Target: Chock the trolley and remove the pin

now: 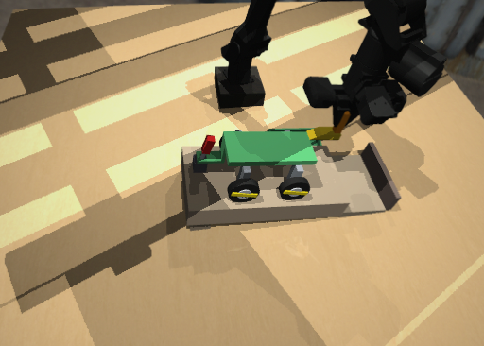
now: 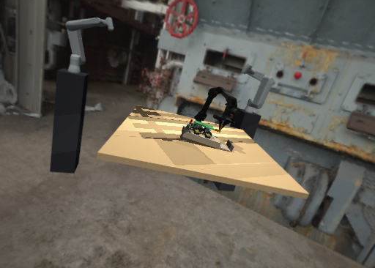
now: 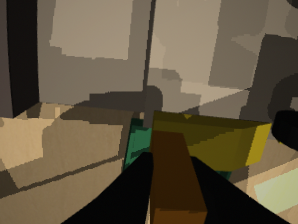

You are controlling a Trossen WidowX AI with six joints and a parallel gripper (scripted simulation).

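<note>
The red-headed stop pin lies 27 cm to the right of my gripper tip, 2 cm behind it and 1 cm below it. Round my gripper tip: dark stop plate: 11 cm below, 9 cm to the left, 8 cm ahead; yellow chock: 2 cm to the right, 1 cm below; green tray: 14 cm below, 8 cm behind, 3 cm to the right.
</note>
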